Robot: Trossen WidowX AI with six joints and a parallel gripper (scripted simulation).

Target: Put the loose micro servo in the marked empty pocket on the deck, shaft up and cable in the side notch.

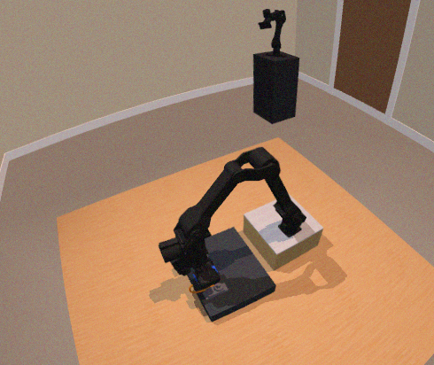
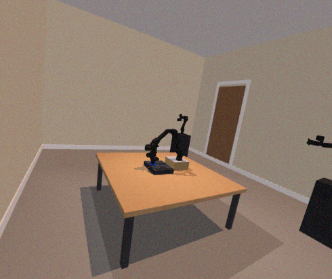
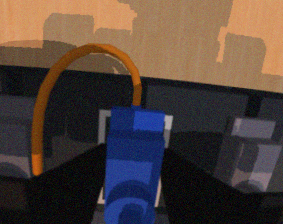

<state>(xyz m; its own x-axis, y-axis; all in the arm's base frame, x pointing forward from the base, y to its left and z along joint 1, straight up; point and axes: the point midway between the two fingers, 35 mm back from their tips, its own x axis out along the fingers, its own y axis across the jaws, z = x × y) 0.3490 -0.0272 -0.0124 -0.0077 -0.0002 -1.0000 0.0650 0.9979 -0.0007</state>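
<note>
Right now my gripper tip is 12 cm past the dark deck, 1 cm to the right of it and 4 cm above it.
</note>
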